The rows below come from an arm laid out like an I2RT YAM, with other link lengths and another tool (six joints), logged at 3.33 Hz.
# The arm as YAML. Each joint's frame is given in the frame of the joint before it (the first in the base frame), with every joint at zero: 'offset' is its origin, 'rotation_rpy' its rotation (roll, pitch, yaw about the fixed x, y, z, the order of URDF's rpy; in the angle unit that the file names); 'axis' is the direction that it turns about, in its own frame. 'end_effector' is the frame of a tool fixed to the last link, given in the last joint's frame.
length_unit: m
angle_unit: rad
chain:
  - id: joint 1
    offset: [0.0, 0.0, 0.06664]
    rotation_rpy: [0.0, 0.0, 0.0]
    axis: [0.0, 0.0, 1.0]
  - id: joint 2
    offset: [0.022, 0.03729, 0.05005]
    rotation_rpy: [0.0, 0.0, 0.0]
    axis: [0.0, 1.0, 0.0]
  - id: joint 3
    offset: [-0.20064, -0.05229, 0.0]
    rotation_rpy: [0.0, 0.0, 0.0]
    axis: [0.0, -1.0, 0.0]
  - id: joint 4
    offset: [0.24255, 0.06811, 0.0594]
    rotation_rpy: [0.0, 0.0, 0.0]
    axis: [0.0, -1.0, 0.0]
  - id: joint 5
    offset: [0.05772, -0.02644, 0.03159]
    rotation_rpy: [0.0, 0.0, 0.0]
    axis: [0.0, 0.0, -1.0]
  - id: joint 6
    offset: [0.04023, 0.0, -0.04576]
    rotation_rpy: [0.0, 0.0, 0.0]
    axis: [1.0, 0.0, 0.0]
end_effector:
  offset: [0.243, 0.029, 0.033]
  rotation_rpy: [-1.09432, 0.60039, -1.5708]
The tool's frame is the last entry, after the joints.
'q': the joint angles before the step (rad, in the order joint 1, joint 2, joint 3, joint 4, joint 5, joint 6). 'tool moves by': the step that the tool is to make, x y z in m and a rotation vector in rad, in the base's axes. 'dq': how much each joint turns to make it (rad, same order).
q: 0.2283, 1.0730, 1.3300, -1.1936, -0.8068, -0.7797
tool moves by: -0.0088, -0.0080, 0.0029, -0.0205, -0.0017, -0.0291
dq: -0.0006, -0.0545, 0.0068, -0.0535, 0.0333, 0.0153
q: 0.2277, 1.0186, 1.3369, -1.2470, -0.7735, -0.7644
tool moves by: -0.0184, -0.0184, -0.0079, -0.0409, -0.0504, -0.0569
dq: -0.0008, -0.1834, -0.0873, -0.0450, 0.0749, 0.0166
